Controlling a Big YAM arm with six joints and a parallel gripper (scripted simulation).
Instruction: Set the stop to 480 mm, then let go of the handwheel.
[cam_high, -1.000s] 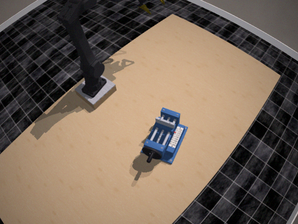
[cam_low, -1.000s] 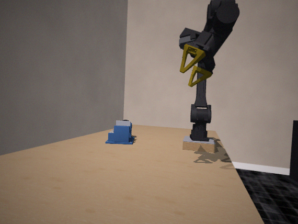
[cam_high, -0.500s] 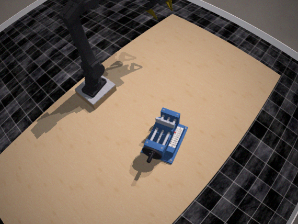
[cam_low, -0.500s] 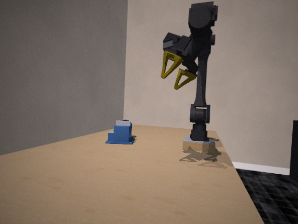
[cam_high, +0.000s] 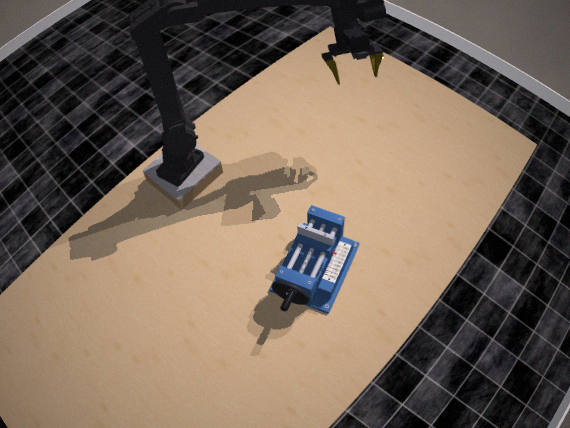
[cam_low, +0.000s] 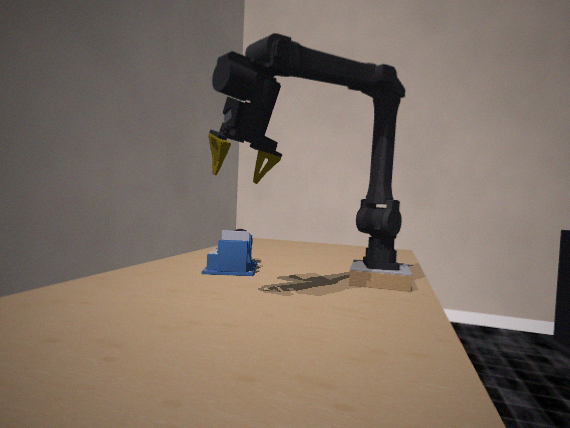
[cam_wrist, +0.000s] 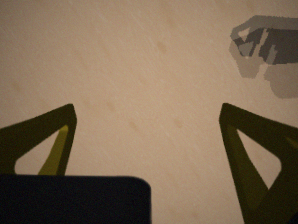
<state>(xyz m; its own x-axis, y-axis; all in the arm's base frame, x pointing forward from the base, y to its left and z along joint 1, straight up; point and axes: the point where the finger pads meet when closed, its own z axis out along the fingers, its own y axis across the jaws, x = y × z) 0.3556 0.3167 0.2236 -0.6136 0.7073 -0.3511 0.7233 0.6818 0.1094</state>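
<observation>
My hand is 110 mm short of the black handwheel handle, 520 mm to the left of it and 170 mm above it. Also, from my hand: sliding stop block (90 mm ahead, 350 mm to the right, 180 mm below); black handwheel (110 mm ahead, 510 mm to the right, 180 mm below).
</observation>
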